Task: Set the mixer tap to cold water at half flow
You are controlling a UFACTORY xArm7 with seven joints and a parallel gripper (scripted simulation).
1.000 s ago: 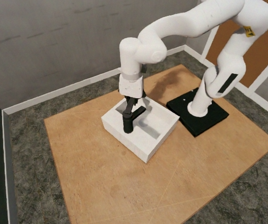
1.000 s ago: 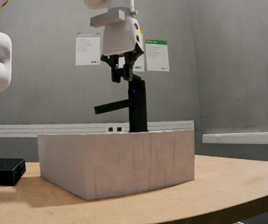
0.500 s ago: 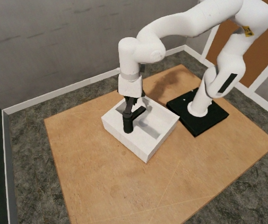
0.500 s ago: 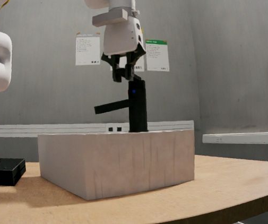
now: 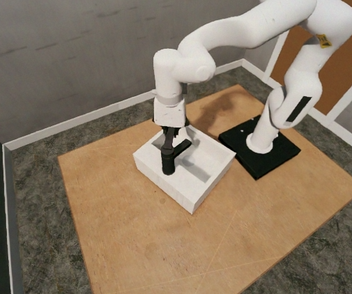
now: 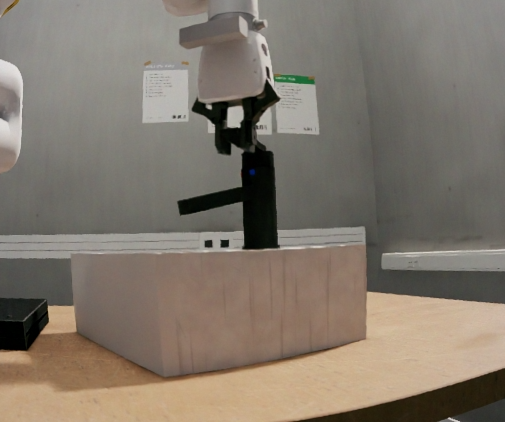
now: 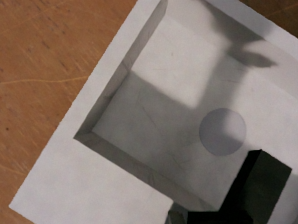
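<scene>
Now: the black mixer tap 5 cm below my hand, 4 cm to the left of it and 3 cm ahead of it. Round my hand: white sink block 24 cm below, 7 cm behind, 2 cm to the left; then lever 2 cm to the left, 2 cm ahead.
</scene>
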